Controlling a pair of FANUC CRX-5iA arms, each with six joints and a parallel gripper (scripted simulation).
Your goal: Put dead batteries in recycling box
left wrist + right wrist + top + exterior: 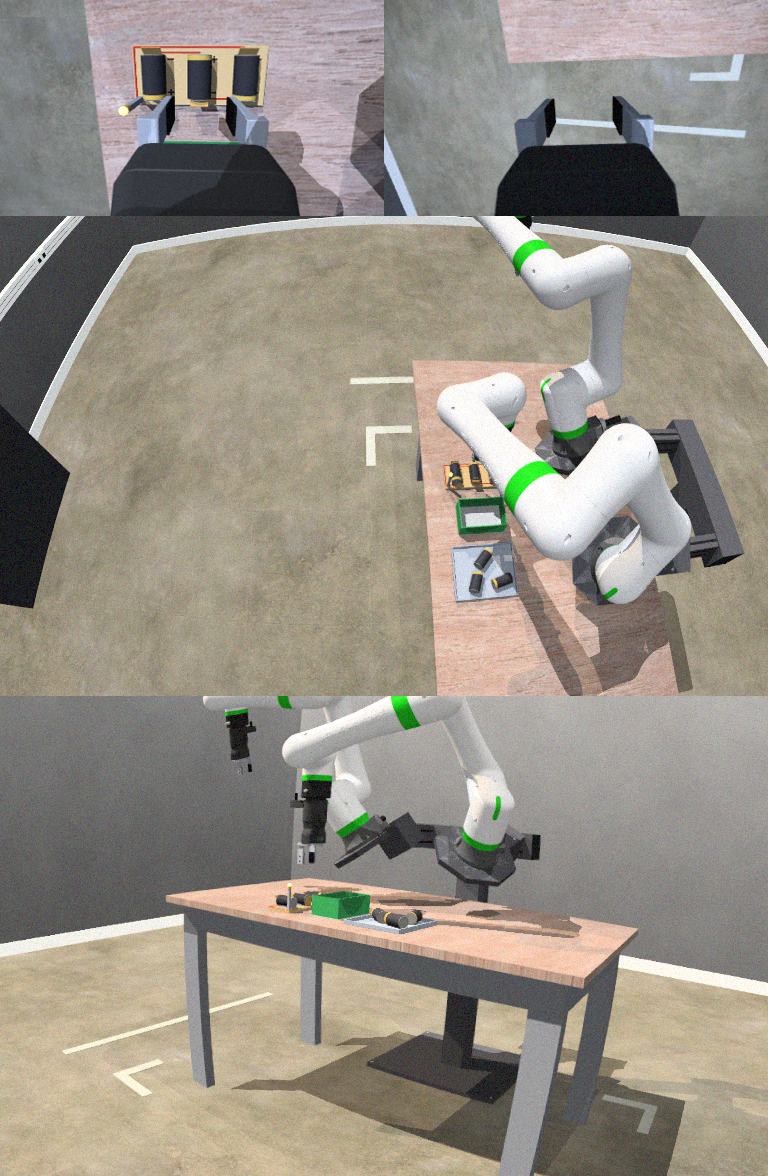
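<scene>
Right now my left hand is 30 mm short of the grey tray, 320 mm to the right of it and 160 mm above it. Round my left hand: green recycling box (10 mm ahead, 140 mm to the left, 140 mm below).
</scene>
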